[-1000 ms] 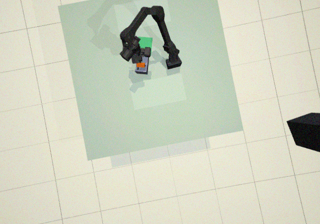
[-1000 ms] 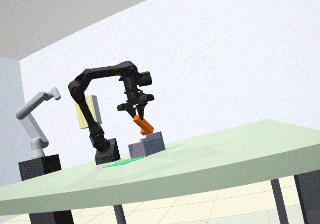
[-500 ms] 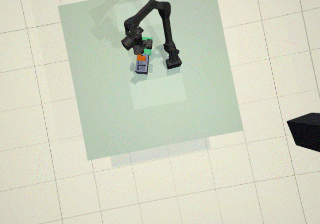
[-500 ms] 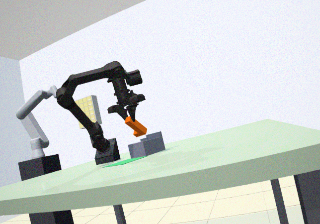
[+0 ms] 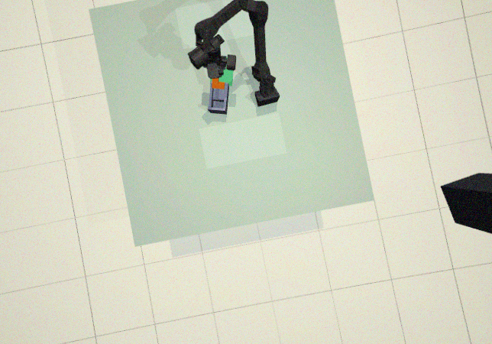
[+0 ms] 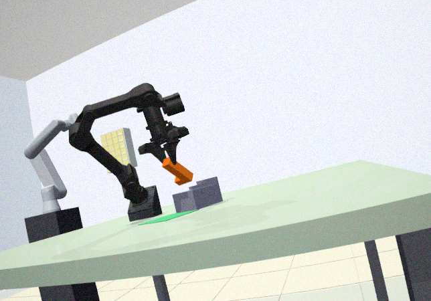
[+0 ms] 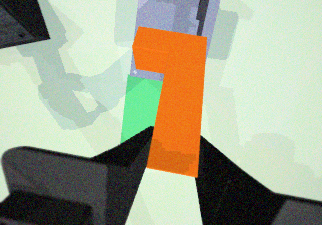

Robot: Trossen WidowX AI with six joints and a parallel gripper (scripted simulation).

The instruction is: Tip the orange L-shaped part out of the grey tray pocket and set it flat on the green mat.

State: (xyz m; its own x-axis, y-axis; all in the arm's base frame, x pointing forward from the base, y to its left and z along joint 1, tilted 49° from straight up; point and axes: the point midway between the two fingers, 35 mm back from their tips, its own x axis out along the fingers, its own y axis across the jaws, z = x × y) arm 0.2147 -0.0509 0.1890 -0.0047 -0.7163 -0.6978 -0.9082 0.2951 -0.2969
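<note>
Now: gripper tip 40 mm to the right of the orange L-shaped part and 30 mm above it. Round my gripper tip: green mat 30 mm behind, 40 mm to the right, 170 mm below.
</note>
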